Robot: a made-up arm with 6 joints. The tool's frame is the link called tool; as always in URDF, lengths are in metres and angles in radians. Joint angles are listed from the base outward.
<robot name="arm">
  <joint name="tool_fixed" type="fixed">
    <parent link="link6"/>
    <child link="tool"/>
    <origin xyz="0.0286 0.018 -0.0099" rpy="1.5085 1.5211 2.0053"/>
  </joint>
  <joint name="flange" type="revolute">
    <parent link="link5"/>
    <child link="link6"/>
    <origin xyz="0.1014 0.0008 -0.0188" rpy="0 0 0"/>
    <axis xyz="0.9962 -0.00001 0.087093"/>
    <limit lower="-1.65" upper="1"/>
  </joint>
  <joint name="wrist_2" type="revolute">
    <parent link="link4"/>
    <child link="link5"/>
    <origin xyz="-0.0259 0.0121 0.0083" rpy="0 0 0"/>
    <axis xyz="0.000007 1 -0.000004"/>
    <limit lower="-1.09" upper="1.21"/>
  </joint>
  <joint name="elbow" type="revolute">
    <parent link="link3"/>
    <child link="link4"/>
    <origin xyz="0.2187 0.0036 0.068" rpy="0 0 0"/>
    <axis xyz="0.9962 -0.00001 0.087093"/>
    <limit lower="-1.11" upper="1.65"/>
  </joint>
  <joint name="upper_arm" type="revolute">
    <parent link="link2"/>
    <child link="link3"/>
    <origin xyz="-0.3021 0.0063 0.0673" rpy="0 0 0"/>
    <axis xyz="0.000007 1 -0.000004"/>
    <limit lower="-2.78" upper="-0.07"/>
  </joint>
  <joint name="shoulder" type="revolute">
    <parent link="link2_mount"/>
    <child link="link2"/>
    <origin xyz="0.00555 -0.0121 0.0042" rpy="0 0 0"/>
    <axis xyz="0.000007 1 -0.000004"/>
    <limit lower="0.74" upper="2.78"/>
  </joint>
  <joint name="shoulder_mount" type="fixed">
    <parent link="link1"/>
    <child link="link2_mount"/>
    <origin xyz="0.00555 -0.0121 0.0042" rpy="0 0 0"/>
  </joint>
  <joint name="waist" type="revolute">
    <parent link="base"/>
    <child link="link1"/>
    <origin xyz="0.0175 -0.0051 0.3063" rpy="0 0 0"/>
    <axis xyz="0 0 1"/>
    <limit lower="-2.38" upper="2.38"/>
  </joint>
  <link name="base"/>
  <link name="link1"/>
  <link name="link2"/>
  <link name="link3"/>
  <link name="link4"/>
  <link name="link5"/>
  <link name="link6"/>
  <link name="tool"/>
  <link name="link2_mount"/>
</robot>
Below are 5 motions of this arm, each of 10 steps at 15 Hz.
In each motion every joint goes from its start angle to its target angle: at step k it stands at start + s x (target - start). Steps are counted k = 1, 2, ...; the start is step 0. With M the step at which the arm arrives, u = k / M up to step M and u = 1 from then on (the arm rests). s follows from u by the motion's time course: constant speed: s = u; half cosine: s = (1 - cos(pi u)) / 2; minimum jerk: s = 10 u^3 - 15 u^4 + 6 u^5.
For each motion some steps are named. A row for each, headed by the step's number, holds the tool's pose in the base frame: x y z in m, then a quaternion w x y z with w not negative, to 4 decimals.
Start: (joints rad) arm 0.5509 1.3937 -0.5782 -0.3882 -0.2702 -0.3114
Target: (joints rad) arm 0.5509 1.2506 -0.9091 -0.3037 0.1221 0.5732
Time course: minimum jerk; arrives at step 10
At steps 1, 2, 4, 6, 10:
1: 0.2671 0.1605 0.4329 0.3469 -0.6007 0.7000 0.1699
2: 0.2677 0.1608 0.4382 0.3524 -0.5836 0.7087 0.1818
4: 0.2692 0.1617 0.4669 0.3807 -0.4885 0.7457 0.2457
6: 0.2675 0.1602 0.5098 0.4147 -0.3435 0.7718 0.3382
10: 0.2621 0.1557 0.5485 0.4353 -0.2105 0.7687 0.4187

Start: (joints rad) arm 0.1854 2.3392 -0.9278 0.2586 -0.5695 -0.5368
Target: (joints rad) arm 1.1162 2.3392 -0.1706 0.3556 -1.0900 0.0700
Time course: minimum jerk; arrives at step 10
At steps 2, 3, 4, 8, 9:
2: 0.4365 0.0934 0.1812 0.2775 -0.2612 0.9125 0.1490
3: 0.4091 0.1268 0.1727 0.2662 -0.2741 0.9085 0.1693
4: 0.3640 0.1673 0.1626 0.2480 -0.2939 0.9023 0.1950
8: 0.1690 0.2258 0.1517 0.1691 -0.3885 0.8689 0.2558
9: 0.1553 0.2241 0.1530 0.1632 -0.3972 0.8654 0.2583

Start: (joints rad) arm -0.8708 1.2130 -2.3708 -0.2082 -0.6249 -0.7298
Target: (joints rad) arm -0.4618 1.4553 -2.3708 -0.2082 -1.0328 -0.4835
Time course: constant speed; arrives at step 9
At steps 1, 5, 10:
1: 0.0288 0.0041 0.9633 0.6443 -0.1871 0.0656 -0.7386
5: 0.0674 -0.0156 0.9616 0.7378 -0.2259 0.0066 -0.6361
10: 0.1114 -0.0205 0.9528 0.8131 -0.2568 -0.0576 -0.5193

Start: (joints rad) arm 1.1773 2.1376 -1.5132 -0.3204 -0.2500 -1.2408
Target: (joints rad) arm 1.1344 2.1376 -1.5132 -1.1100 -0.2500 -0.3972
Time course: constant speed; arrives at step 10
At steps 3, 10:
3: 0.2356 0.4846 0.3944 0.3639 -0.9078 0.2058 -0.0343
10: 0.2463 0.4722 0.3848 0.3213 -0.9247 0.2038 0.0139

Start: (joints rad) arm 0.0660 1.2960 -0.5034 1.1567 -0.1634 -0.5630
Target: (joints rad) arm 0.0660 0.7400 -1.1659 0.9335 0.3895 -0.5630
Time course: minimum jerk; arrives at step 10
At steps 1, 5, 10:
1: 0.3030 0.0232 0.4587 0.4553 0.1686 0.8147 0.3170
5: 0.2461 0.0508 0.6179 0.5844 -0.0138 0.6975 0.4145
10: 0.0977 0.0646 0.7296 0.6815 -0.2156 0.5647 0.4126

